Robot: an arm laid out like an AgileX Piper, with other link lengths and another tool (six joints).
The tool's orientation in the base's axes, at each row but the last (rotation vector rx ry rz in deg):
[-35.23 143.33 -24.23]
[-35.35 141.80 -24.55]
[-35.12 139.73 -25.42]
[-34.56 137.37 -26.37]
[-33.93 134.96 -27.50]
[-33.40 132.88 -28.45]
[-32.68 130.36 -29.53]
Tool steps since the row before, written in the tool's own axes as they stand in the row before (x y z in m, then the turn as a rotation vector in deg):
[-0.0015 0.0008 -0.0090 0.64 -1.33 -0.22]
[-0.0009 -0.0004 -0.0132 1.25 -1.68 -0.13]
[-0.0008 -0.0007 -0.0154 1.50 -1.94 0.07]
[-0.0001 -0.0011 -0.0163 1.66 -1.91 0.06]
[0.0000 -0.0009 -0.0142 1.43 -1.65 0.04]
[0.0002 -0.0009 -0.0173 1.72 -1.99 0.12]
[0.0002 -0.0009 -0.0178 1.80 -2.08 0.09]
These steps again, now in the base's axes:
[-0.0041 0.0030 0.0076 -0.16 -1.41 0.46]
[-0.0068 0.0023 0.0111 -0.44 -2.03 0.27]
[-0.0085 0.0025 0.0126 -0.42 -2.41 0.11]
[-0.0100 0.0020 0.0128 -0.55 -2.47 0.03]
[-0.0093 0.0018 0.0106 -0.48 -2.13 0.04]
[-0.0119 0.0024 0.0123 -0.52 -2.58 0.00]
[-0.0129 0.0026 0.0121 -0.57 -2.69 0.02]

